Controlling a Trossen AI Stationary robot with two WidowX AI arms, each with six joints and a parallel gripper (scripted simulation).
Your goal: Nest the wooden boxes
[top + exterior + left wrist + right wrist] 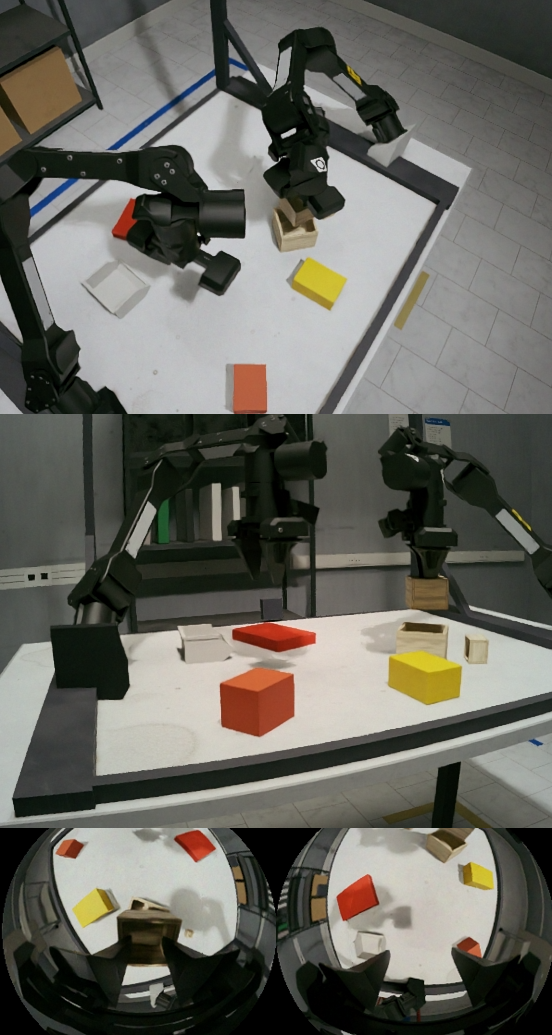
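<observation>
My left gripper is now 50 mm above the medium wooden box. Also, from my left hand: biggest wooden box (150 mm below); small wooden box (10 mm ahead, 110 mm to the left, 150 mm below); tiny wooden box (140 mm behind, 90 mm to the left, 160 mm below).
</observation>
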